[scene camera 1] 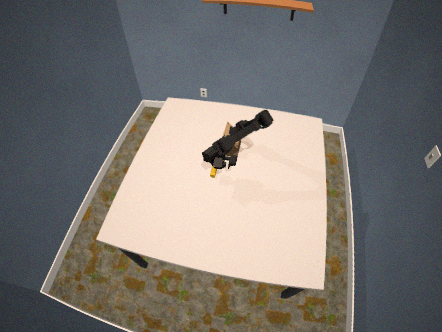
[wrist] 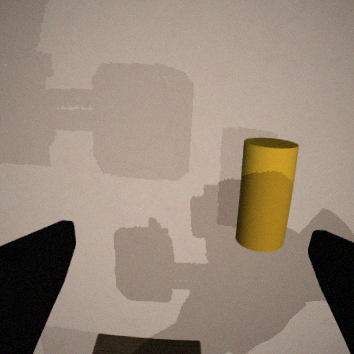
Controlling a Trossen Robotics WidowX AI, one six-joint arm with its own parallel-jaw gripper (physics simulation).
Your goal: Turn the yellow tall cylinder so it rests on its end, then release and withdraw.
Labels:
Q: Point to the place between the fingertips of my gripper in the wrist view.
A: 195,238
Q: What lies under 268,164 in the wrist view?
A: A yellow tall cylinder.

